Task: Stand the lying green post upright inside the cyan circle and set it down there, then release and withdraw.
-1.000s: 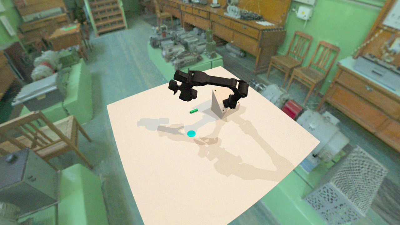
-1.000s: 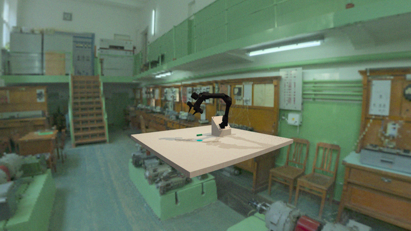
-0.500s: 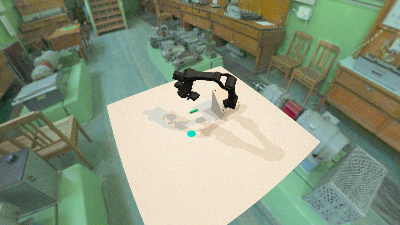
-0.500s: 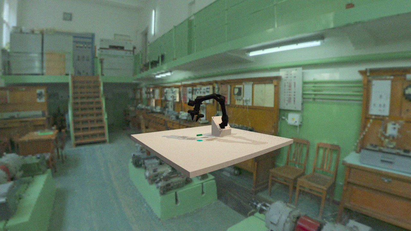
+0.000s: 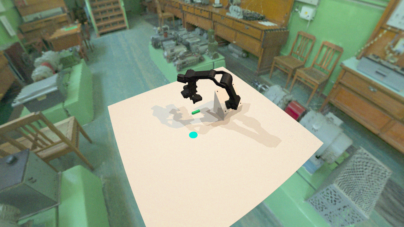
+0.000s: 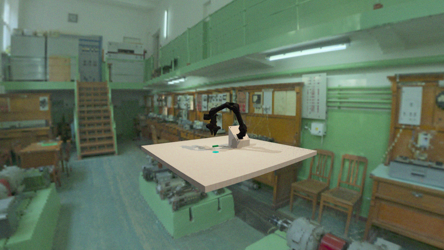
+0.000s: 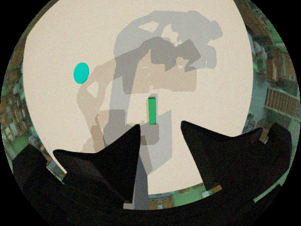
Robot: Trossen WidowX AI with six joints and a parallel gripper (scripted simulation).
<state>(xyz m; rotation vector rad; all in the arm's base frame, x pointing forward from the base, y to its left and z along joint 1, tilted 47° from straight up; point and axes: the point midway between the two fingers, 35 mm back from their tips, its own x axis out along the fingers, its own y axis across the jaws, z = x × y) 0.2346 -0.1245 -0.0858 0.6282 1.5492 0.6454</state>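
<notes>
Right now my gripper tip is 2 cm past the small green post and 12 cm above it. Round my gripper tip: cyan circle: 10 cm ahead, 19 cm to the left, 12 cm below.
</notes>
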